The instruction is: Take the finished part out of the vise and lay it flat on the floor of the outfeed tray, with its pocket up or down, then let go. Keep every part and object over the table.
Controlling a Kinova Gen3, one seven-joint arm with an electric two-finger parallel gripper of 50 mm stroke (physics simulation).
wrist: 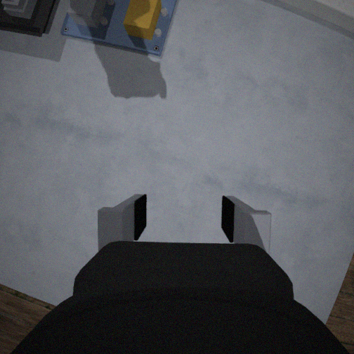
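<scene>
My gripper [183, 211] is open, with nothing between its two black-padded fingertips, above the pale grey table top. The vise does not show in the wrist view. A dark tray [22, 31] is cut off by the top left corner of the view, far ahead and to the left of the fingers. A grey stepped part [19, 7] lies in it, partly out of frame; whether its pocket is up or down cannot be told.
A blue plate [112, 43] at the top, right of the tray, bears a yellow block [143, 21] and a grey block [86, 11]. A pale band [325, 14] crosses the top right corner. Table edges and brown wooden floor show at the lower left and lower right.
</scene>
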